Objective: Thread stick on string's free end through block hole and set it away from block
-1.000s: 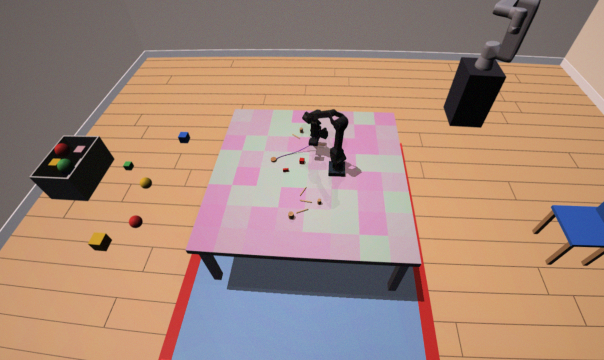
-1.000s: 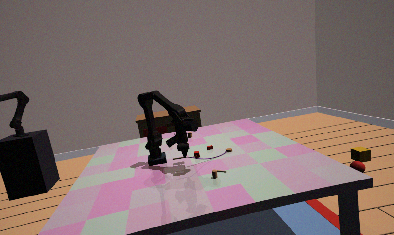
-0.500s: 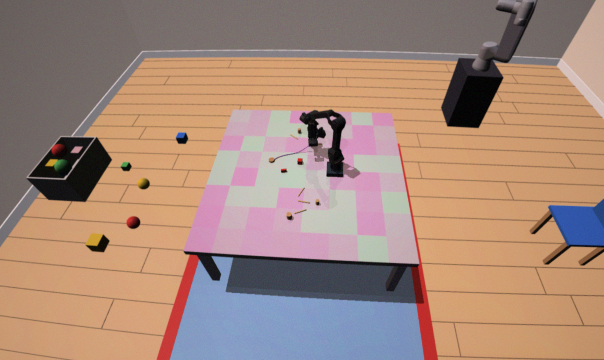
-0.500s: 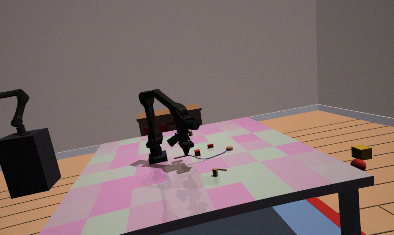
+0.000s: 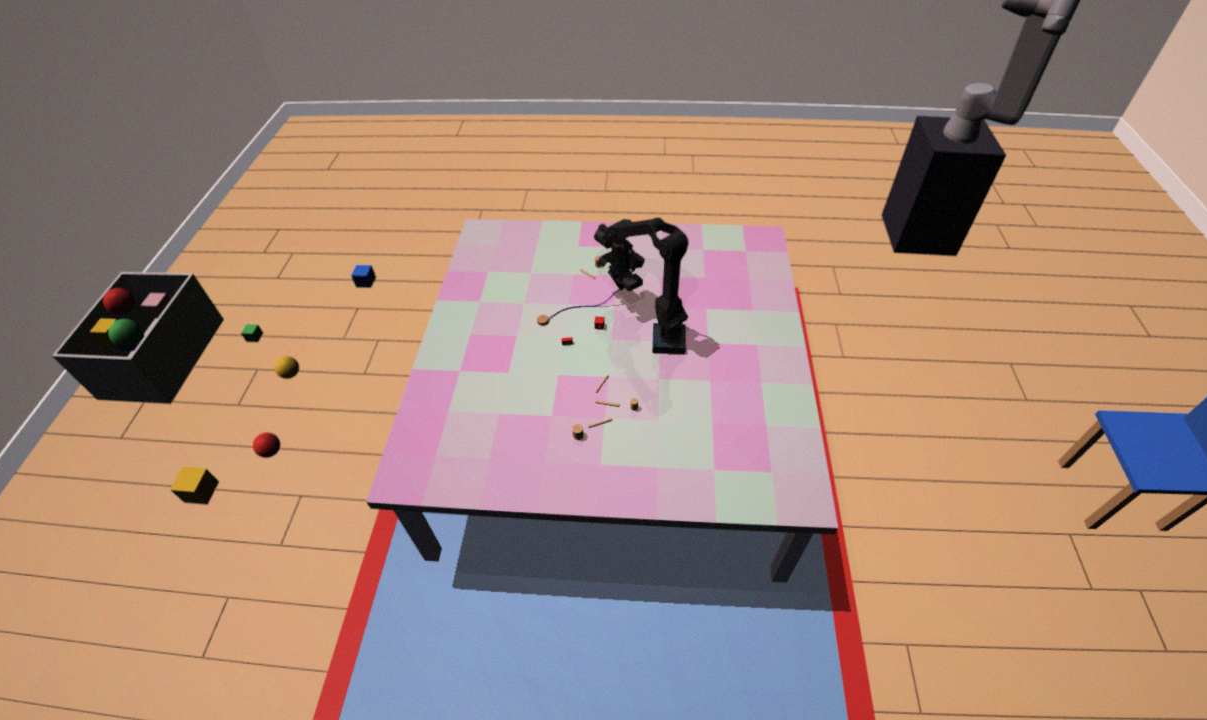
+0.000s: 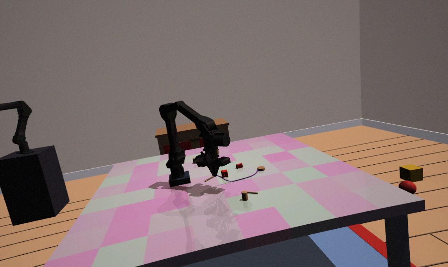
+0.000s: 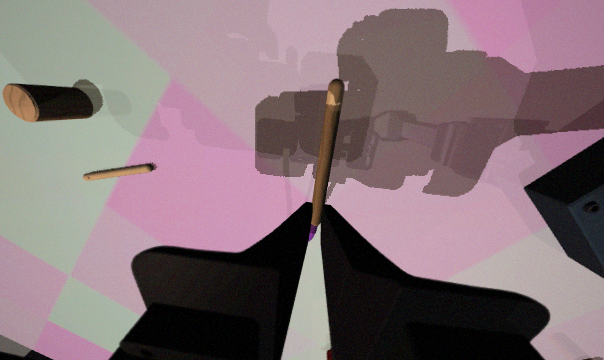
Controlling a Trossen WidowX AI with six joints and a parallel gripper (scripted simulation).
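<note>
My gripper tip is now 19 cm to the left of the wooden peg, 10 cm short of it and 4 cm above it. Round my gripper tip: round wooden button (26 cm ahead, 12 cm to the left, 5 cm below).
</note>
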